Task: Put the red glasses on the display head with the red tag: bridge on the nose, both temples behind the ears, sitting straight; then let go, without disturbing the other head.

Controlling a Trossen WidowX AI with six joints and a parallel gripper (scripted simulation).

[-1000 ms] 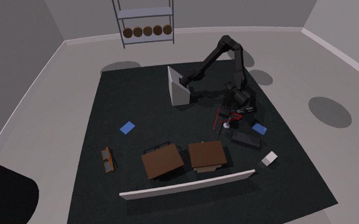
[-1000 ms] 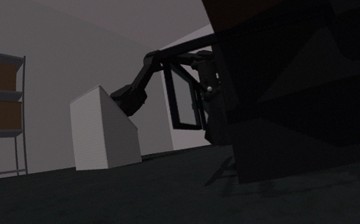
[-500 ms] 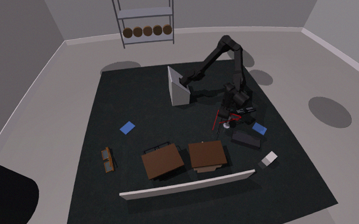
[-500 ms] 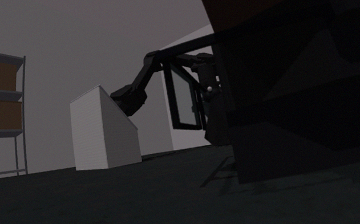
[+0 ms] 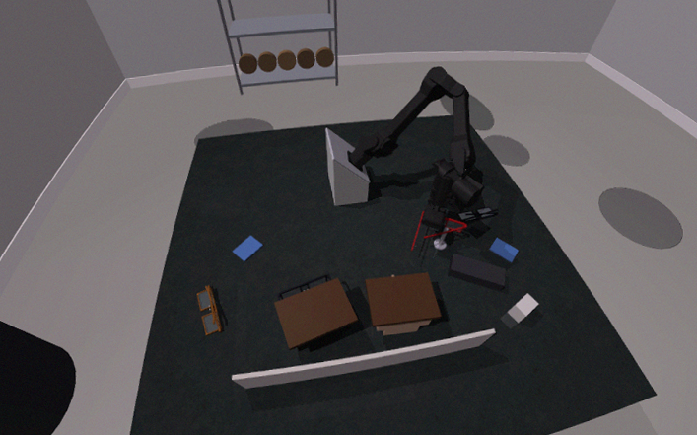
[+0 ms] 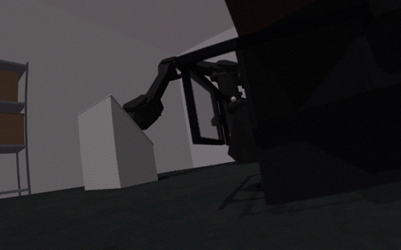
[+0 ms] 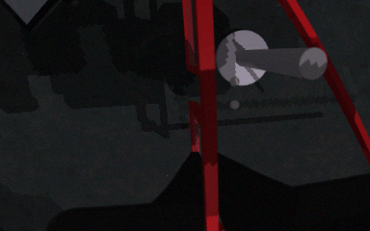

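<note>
Now: gripper tip 6 cm short of the grey stand, 3 cm to the right of it and 4 cm above it. From my gripper tip the other things lie so: display head: 28 cm ahead, 37 cm to the right; then dark box: 18 cm ahead, 11 cm to the left, 4 cm below; then white cube: 30 cm ahead, 20 cm to the left, 3 cm below.
</note>
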